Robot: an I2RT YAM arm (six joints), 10 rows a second.
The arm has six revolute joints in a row. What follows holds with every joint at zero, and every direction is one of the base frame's. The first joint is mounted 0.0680 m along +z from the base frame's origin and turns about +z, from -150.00 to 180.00 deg. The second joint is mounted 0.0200 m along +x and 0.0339 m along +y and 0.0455 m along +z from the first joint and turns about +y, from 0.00 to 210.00 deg. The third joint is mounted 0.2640 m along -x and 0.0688 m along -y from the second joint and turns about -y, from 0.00 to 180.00 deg. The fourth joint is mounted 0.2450 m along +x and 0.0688 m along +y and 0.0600 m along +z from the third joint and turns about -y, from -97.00 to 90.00 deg. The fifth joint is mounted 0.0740 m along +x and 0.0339 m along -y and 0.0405 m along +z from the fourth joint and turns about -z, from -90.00 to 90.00 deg. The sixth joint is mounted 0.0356 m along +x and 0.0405 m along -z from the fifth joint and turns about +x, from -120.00 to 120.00 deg. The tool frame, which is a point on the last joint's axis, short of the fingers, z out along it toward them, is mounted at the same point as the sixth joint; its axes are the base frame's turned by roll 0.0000, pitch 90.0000 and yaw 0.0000 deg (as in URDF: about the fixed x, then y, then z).
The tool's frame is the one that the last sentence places.
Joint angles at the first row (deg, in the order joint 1, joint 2, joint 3, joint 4, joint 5, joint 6):
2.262, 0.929, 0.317, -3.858, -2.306, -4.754
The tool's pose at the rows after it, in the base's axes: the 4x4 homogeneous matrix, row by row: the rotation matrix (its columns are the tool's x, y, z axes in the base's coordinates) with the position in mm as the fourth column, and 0 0 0 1 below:
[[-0.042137 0.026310 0.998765 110.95], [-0.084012 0.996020 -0.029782 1.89], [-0.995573 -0.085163 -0.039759 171.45], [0 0 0 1]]
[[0.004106 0.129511 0.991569 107.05], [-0.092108 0.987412 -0.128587 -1.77], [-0.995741 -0.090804 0.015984 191.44], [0 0 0 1]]
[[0.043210 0.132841 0.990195 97.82], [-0.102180 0.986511 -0.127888 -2.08], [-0.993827 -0.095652 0.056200 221.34], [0 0 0 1]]
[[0.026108 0.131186 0.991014 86.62], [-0.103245 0.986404 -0.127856 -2.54], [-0.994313 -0.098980 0.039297 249.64], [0 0 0 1]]
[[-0.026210 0.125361 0.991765 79.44], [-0.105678 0.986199 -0.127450 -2.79], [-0.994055 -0.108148 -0.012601 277.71], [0 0 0 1]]
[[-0.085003 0.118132 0.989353 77.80], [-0.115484 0.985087 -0.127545 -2.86], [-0.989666 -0.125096 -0.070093 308.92], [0 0 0 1]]
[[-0.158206 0.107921 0.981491 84.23], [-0.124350 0.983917 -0.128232 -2.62], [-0.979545 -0.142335 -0.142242 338.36], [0 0 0 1]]
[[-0.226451 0.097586 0.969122 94.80], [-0.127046 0.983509 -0.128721 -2.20], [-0.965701 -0.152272 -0.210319 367.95], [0 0 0 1]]
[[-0.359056 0.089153 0.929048 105.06], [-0.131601 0.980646 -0.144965 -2.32], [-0.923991 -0.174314 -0.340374 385.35], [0 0 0 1]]
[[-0.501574 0.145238 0.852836 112.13], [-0.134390 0.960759 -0.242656 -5.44], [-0.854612 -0.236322 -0.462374 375.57], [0 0 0 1]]
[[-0.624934 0.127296 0.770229 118.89], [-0.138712 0.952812 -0.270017 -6.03], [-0.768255 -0.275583 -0.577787 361.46], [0 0 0 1]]
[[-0.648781 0.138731 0.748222 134.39], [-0.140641 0.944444 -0.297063 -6.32], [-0.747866 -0.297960 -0.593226 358.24], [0 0 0 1]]
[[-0.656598 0.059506 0.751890 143.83], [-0.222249 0.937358 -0.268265 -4.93], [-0.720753 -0.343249 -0.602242 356.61], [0 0 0 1]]
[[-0.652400 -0.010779 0.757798 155.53], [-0.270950 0.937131 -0.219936 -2.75], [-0.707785 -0.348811 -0.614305 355.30], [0 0 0 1]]
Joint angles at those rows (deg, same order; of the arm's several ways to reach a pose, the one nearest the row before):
2.241, 0.931, 0.470, -1.822, 3.946, -4.732
2.241, 0.930, 3.728, -1.868, 9.629, -5.366
2.263, 0.930, 9.868, -5.670, 9.607, -6.043
2.244, 2.304, 17.255, -12.668, 9.588, -6.065
2.267, 6.460, 25.300, -19.572, 9.589, -6.087
2.260, 12.709, 34.064, -25.431, 9.582, -6.524
2.260, 20.338, 42.741, -30.697, 9.604, -6.874
2.263, 28.229, 51.767, -35.855, 9.607, -6.874
2.260, 35.419, 60.029, -44.860, 10.456, -6.853
2.240, 38.611, 61.165, -51.308, 16.010, -6.852
2.243, 41.408, 61.015, -56.884, 17.455, -6.872
2.262, 44.644, 61.058, -55.287, 19.048, -6.984
2.260, 46.391, 61.058, -53.779, 17.320, -11.859
2.263, 48.664, 61.363, -52.075, 14.459, -14.655

